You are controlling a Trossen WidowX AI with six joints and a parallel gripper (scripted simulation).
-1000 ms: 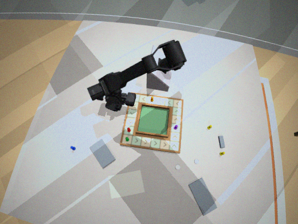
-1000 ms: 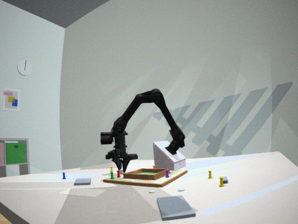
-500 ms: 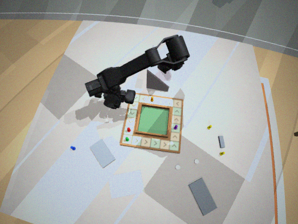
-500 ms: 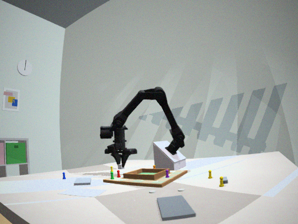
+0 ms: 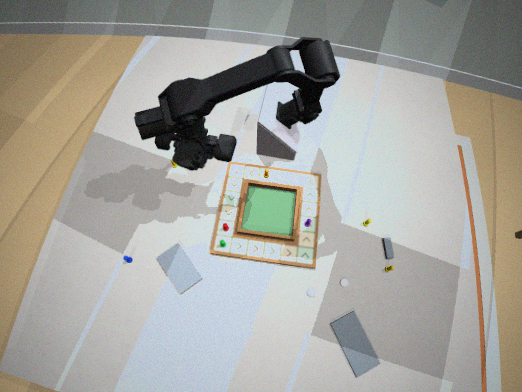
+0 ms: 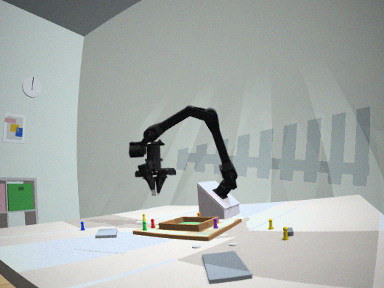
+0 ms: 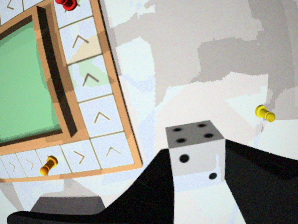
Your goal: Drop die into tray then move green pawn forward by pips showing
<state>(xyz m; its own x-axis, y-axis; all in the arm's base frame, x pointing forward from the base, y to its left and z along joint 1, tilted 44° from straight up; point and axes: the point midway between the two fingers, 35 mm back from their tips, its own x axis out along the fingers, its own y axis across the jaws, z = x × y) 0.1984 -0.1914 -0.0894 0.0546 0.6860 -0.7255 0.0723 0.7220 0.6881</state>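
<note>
The green pawn lies 180 mm ahead of my gripper tip, 100 mm below it and 80 mm to the left of it. Round my gripper tip: white die right at my gripper tip; orange pawn 170 mm to the left, 100 mm below, 40 mm behind; red pawn 140 mm ahead, 100 mm below, 80 mm to the left.
</note>
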